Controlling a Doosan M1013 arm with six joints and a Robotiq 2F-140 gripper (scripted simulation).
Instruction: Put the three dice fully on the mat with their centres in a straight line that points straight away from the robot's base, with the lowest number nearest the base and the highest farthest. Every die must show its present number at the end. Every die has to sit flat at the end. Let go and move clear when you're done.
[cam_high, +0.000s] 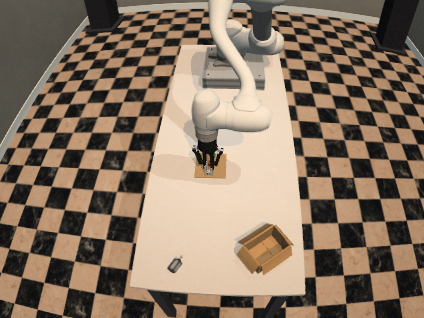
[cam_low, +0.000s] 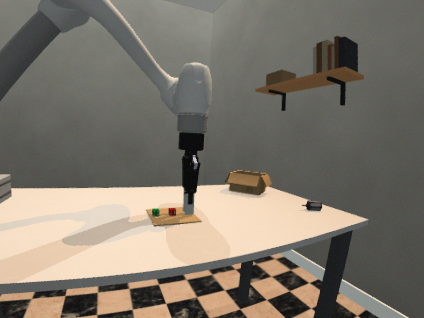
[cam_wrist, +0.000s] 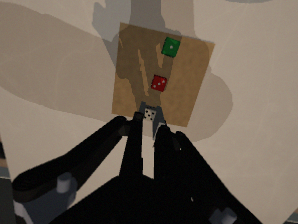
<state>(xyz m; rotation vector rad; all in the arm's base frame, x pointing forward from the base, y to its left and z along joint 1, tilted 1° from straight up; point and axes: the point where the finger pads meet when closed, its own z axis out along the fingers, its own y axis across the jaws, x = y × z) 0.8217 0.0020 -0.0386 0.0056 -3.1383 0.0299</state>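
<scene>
Right now my hand is 20 mm above the white die. Round my hand: red die: 50 mm behind, 30 mm below; green die: 100 mm behind, 30 mm below; tan mat: 50 mm behind, 40 mm below.
</scene>
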